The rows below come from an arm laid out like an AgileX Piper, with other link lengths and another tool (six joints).
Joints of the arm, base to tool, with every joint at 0 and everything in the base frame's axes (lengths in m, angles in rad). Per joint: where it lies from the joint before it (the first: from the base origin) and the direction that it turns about. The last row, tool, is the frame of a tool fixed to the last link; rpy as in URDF.
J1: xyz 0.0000 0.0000 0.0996 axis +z
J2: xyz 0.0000 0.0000 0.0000 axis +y
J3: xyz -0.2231 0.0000 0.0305 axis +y
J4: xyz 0.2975 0.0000 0.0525 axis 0.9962 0 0.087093
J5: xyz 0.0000 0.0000 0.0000 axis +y
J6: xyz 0.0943 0.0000 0.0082 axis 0.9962 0 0.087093
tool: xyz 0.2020 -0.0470 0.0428 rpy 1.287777 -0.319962 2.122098
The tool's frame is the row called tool.
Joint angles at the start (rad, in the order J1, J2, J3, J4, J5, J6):
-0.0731 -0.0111 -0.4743 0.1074 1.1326 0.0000
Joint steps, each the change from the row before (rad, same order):
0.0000 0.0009 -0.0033 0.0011 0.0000 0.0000
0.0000 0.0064 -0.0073 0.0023 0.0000 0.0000
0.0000 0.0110 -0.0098 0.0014 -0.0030 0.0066
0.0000 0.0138 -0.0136 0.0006 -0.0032 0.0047
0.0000 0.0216 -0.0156 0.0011 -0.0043 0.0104
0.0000 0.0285 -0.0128 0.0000 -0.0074 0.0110
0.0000 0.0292 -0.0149 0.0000 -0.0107 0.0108
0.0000 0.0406 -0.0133 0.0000 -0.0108 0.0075
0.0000 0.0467 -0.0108 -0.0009 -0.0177 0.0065
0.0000 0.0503 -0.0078 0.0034 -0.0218 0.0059
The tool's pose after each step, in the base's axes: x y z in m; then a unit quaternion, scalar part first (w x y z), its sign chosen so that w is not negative. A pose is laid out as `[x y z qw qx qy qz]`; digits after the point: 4 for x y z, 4 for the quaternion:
[0.2821 -0.0392 0.1733 0.1189 0.6215 0.4962 0.5945]
[0.2823 -0.0386 0.1752 0.1182 0.6210 0.4960 0.5953]
[0.2830 -0.0385 0.1775 0.1174 0.6216 0.4930 0.5973]
[0.2838 -0.0385 0.1811 0.1174 0.6216 0.4907 0.5992]
[0.2852 -0.0387 0.1836 0.1153 0.6241 0.4861 0.6007]
[0.2878 -0.0392 0.1834 0.1119 0.6289 0.4815 0.6001]
[0.2910 -0.0399 0.1848 0.1098 0.6323 0.4765 0.6009]
[0.2953 -0.0405 0.1822 0.1047 0.6389 0.4734 0.5972]
[0.3014 -0.0416 0.1781 0.0998 0.6462 0.4704 0.5926]
[0.3084 -0.0418 0.1720 0.0928 0.6538 0.4670 0.5881]

